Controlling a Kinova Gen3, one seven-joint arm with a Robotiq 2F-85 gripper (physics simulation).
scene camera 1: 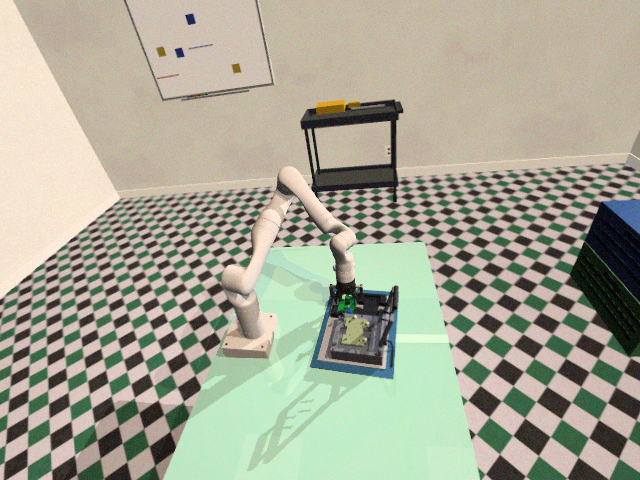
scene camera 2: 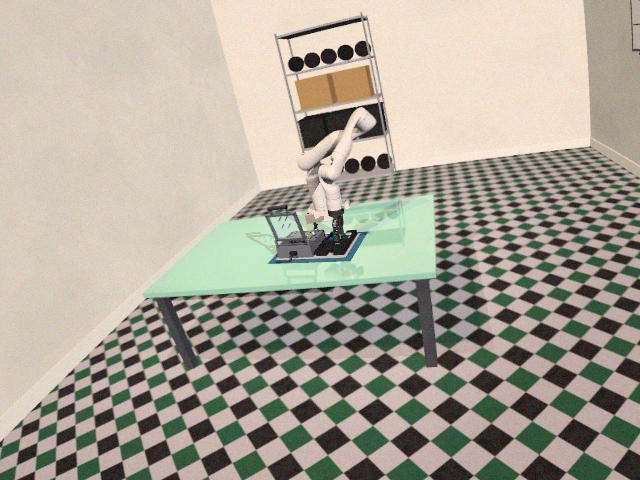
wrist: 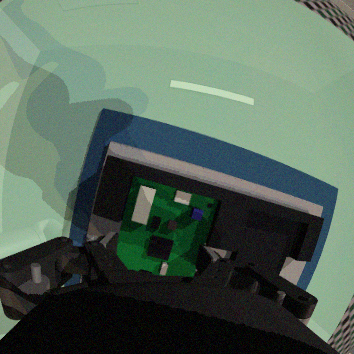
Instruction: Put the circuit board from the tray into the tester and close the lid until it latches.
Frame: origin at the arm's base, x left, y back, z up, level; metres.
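Seen in the pictures: gripper, between the fingertips: [scene camera 1: 347, 304] [scene camera 2: 340, 237] [wrist: 157, 249]; arm's base, origin of its link: [scene camera 1: 254, 329] [scene camera 2: 322, 207].
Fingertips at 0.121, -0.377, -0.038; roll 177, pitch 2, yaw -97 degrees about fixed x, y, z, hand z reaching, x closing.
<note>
Pixels of each thing's top centre, then the offset from my fingertips to it, as dx, dy, dz. "*": a spot on its surface instead. Level surfaces: height alone.
- green circuit board, centre of its top: [wrist: 158, 255] [scene camera 1: 347, 302] [scene camera 2: 339, 235] -0.001, -0.001, +0.010
- black tray, a spot on its surface: [wrist: 240, 235] * +0.015, -0.069, +0.008
- pale yellow-green plate, centre of its top: [scene camera 1: 356, 327] [scene camera 2: 301, 233] -0.176, -0.025, +0.062
- blue mat, height of its surface: dz -0.018
- pale green table, height of its surface: dz -0.019
The green circuit board [scene camera 1: 346, 303] [scene camera 2: 339, 237] [wrist: 167, 232] lies level at one side of the black tray [scene camera 1: 374, 304] [wrist: 240, 235]. My gripper [scene camera 1: 347, 307] [wrist: 157, 249] points down over it, with one fingertip against each of two opposite board edges; it is shut on the board. Whether the board is lifted off the tray I cannot tell. The grey tester [scene camera 1: 356, 355] [scene camera 2: 295, 251] stands beside the tray, with a pale yellow-green plate [scene camera 1: 354, 331] on top. Its clear-windowed lid [scene camera 1: 389, 316] [scene camera 2: 281, 210] stands open, steeply raised. The tester does not show in the wrist view.
Tray and tester stand on a blue mat [scene camera 1: 351, 368] [wrist: 200, 145] on the pale green table [scene camera 1: 320, 428] [scene camera 2: 217, 268]. The raised lid stands on the side away from the robot's base [scene camera 1: 247, 347]. A black cart [scene camera 1: 356, 180] stands by the wall, off the table.
</note>
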